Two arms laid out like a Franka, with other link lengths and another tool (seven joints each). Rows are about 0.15 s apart.
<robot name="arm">
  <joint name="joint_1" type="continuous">
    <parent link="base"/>
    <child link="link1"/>
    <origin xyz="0 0 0.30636"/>
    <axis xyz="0 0 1"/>
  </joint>
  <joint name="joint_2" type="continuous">
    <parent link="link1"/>
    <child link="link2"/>
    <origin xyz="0 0 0"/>
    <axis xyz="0 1 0"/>
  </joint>
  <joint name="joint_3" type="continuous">
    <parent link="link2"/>
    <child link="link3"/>
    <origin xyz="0 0 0.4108"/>
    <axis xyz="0 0 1"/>
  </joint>
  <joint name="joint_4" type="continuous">
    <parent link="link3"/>
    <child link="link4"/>
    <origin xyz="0.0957 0 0"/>
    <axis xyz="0 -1 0"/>
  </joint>
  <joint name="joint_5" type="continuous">
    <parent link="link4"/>
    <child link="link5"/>
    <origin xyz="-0.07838 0 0.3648"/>
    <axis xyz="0 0 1"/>
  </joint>
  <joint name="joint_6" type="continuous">
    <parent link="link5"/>
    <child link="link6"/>
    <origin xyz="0 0 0"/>
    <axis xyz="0 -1 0"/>
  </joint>
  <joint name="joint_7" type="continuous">
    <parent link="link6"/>
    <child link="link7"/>
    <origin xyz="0.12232 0 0"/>
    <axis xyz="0 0 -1"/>
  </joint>
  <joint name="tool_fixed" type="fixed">
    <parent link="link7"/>
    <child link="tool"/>
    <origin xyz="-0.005 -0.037 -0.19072" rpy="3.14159 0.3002 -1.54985"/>
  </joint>
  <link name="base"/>
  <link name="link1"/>
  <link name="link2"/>
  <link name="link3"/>
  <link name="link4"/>
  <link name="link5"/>
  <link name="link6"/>
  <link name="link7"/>
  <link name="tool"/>
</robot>
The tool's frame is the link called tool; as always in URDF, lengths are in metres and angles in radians. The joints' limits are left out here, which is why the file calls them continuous.
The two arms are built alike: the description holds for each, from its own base.
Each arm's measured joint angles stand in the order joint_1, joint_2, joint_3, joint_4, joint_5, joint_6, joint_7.
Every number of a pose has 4 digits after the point.
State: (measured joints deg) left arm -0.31 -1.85 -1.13 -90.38 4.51 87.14 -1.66; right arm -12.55 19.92 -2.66 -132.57 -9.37 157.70 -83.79
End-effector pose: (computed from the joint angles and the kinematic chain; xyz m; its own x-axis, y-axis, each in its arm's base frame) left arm 0.5581 -0.0358 0.6119 0.0191 -0.9283 -0.3714 -0.9994 -0.0286 0.0201; right arm 0.6220 -0.1657 0.1975 0.9543 -0.2157 -0.2068 -0.2025 -0.9757 0.0832
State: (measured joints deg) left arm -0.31 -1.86 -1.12 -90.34 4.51 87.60 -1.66; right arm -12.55 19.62 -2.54 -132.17 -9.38 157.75 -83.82
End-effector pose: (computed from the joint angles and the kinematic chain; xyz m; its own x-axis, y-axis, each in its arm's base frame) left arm 0.5597 -0.0358 0.6132 0.0219 -0.9283 -0.3711 -0.9995 -0.0281 0.0113; right arm 0.6261 -0.1652 0.2039 0.9575 -0.2135 -0.1941 -0.2008 -0.9761 0.0831
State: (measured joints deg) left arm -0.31 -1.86 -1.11 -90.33 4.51 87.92 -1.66; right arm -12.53 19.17 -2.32 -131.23 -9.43 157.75 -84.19
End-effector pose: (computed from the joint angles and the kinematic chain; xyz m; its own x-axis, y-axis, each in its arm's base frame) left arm 0.5608 -0.0358 0.6140 0.0238 -0.9284 -0.3708 -0.9996 -0.0278 0.0055; right arm 0.6348 -0.1643 0.2160 0.9640 -0.2036 -0.1708 -0.1916 -0.9779 0.0841
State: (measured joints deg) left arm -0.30 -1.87 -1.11 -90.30 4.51 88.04 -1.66; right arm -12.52 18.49 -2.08 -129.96 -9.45 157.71 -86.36
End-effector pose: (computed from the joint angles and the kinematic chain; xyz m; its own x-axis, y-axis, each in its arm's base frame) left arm 0.5612 -0.0357 0.6146 0.0249 -0.9284 -0.3707 -0.9996 -0.0279 0.0027; right arm 0.6463 -0.1627 0.2333 0.9762 -0.1647 -0.1410 -0.1529 -0.9841 0.0907
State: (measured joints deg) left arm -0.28 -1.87 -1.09 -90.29 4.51 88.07 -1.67; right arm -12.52 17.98 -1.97 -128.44 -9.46 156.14 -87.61
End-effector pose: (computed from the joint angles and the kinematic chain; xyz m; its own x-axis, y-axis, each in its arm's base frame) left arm 0.5614 -0.0353 0.6147 0.0259 -0.9284 -0.3706 -0.9996 -0.0287 0.0020; right arm 0.6539 -0.1635 0.2460 0.9801 -0.1453 -0.1350 -0.1327 -0.9863 0.0980
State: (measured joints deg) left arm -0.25 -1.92 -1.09 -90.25 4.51 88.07 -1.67; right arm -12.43 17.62 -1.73 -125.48 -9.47 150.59 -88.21
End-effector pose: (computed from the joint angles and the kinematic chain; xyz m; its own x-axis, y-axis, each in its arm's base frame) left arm 0.5612 -0.0350 0.6155 0.0270 -0.9284 -0.3706 -0.9996 -0.0292 0.0005; right arm 0.6600 -0.1646 0.2562 0.9748 -0.1396 -0.1741 -0.1223 -0.9868 0.1066
